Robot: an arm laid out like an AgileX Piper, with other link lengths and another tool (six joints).
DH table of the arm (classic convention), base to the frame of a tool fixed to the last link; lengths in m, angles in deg. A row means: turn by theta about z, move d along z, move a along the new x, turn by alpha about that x. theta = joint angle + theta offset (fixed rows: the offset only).
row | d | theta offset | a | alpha
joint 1 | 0.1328 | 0 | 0 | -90
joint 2 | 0 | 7.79 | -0.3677 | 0
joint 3 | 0 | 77.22 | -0.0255 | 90
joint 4 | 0.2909 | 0 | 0 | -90
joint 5 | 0 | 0 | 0 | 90
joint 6 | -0.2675 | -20.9 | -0.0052 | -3.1
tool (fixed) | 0.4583 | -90 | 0 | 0
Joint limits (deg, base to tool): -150..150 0..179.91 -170..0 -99.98..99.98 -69.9..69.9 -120..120
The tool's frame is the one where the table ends.
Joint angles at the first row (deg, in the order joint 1, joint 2, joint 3, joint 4, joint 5, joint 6):
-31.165, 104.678, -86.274, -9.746, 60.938, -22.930
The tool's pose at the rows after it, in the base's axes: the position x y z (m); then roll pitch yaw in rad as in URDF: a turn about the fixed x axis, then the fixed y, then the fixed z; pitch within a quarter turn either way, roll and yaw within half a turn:
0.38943 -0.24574 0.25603 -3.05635 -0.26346 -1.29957
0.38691 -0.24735 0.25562 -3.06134 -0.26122 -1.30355
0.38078 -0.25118 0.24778 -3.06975 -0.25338 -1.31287
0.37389 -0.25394 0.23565 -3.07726 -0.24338 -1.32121
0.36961 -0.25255 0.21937 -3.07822 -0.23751 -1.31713
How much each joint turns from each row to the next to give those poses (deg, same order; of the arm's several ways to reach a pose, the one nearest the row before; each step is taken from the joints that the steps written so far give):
0.000, -1.806, 0.000, -0.141, 1.060, 0.000
-0.287, -0.051, 0.119, -0.108, 0.218, 0.000
-0.812, 0.000, 1.466, -0.066, -0.833, 0.000
-0.816, 0.000, 2.320, 0.000, -1.634, 0.047
-0.266, 0.000, 3.227, 0.036, -2.988, 0.000

